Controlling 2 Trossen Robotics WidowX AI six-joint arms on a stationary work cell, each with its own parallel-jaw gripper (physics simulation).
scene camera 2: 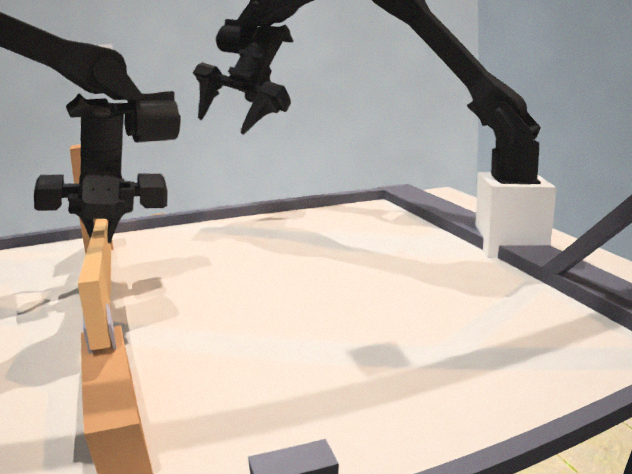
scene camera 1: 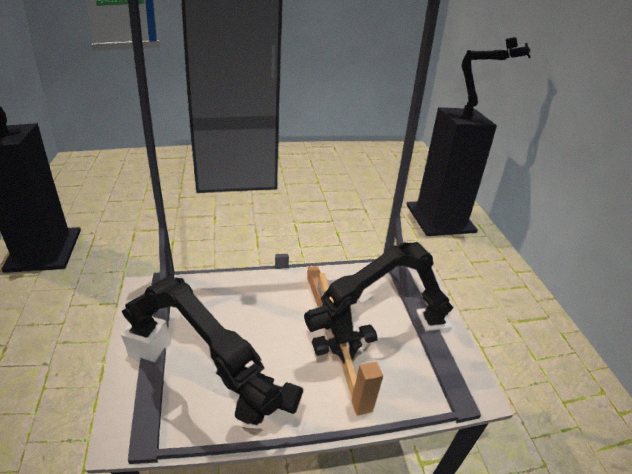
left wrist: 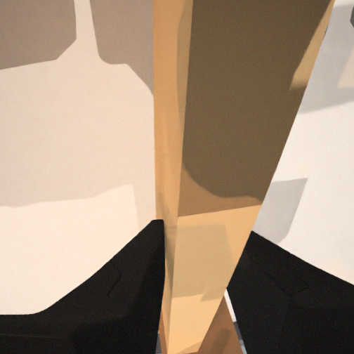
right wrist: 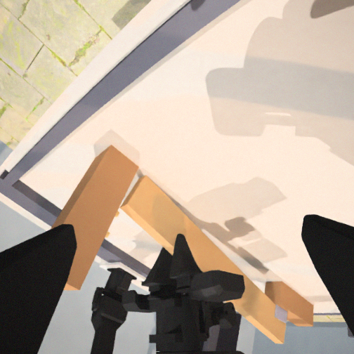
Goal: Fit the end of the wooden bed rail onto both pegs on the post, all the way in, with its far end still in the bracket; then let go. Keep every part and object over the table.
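Pixels of known places: left gripper, fingertip midpoint: (scene camera 1: 347, 362); right gripper, fingertip midpoint: (scene camera 2: 220, 126) (scene camera 1: 282, 395); left arm's base, link origin: (scene camera 1: 434, 318); right arm's base, link origin: (scene camera 2: 515, 179) (scene camera 1: 143, 327).
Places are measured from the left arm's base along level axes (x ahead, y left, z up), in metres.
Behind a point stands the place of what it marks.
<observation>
The light wooden rail (scene camera 1: 349, 364) @(y 0.182, x 0.357, z 0.043 m) (scene camera 2: 94, 306) @(y -0.182, x 0.377, z 0.069 m) (left wrist: 220, 125) (right wrist: 210, 250) runs from the post (scene camera 1: 366, 387) @(y 0.315, x 0.351, z 0.115 m) (right wrist: 97, 215) to the bracket (scene camera 2: 111, 321) @(y -0.163, x 0.387, z 0.044 m) (right wrist: 281, 314). Its far end sits between the bracket's side plates in scene camera 2. In the right wrist view a narrow gap shows between the rail's near end and the post, and two pegs (right wrist: 118, 212) (right wrist: 108, 233) stand uncovered on the post. My left gripper (scene camera 1: 347, 357) @(y 0.158, x 0.356, z 0.023 m) (scene camera 2: 100, 239) @(y 0.158, x 0.356, z 0.023 m) (left wrist: 190, 229) (right wrist: 174, 235) is shut on the rail. My right gripper (scene camera 2: 221, 125) @(y 0.336, x 0.576, z 0.155 m) (right wrist: 189, 231) is open and empty, raised away from the rail.
The bracket's darker wooden block (scene camera 1: 312, 278) @(y -0.231, x 0.397, z 0.022 m) (scene camera 2: 109, 377) @(y -0.225, x 0.382, z 0.024 m) (right wrist: 295, 300) stands at the table's back edge in scene camera 1. A dark frame (scene camera 1: 306, 439) @(y 0.379, x 0.516, z -0.007 m) borders the table. A small dark block (scene camera 1: 281, 260) @(y -0.352, x 0.497, z 0.016 m) (scene camera 2: 293, 459) @(y -0.365, x 0.495, z 0.030 m) is at the same back edge.
</observation>
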